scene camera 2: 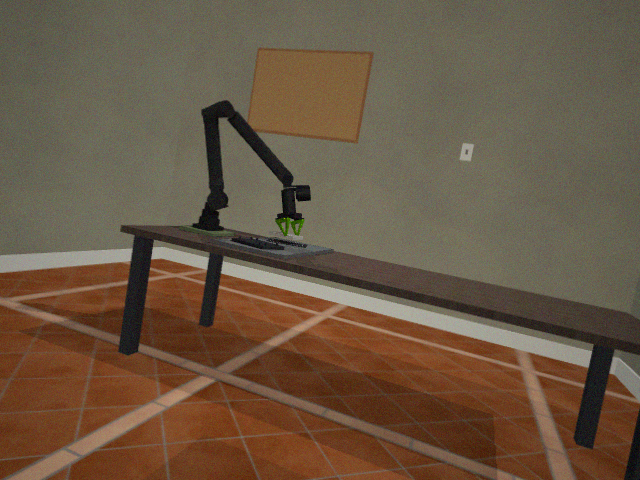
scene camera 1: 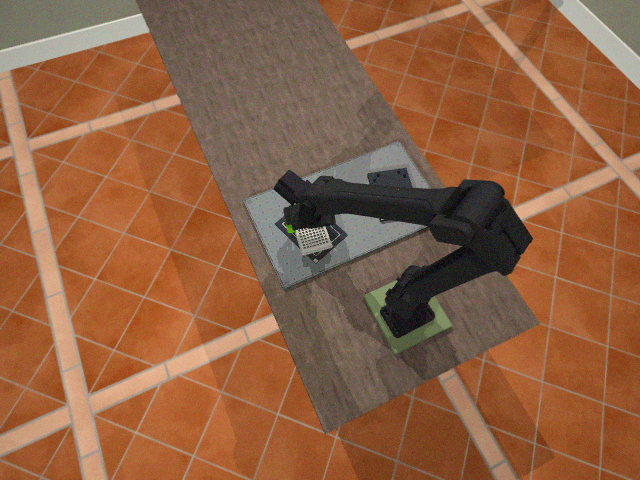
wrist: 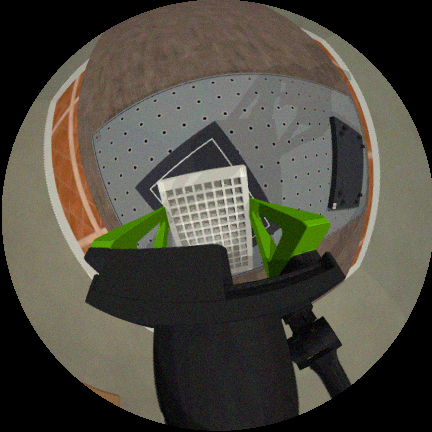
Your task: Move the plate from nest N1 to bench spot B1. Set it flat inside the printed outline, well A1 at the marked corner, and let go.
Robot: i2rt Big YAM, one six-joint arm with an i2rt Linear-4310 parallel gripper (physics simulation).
The gripper carries a white well plate; nothing else touches it.
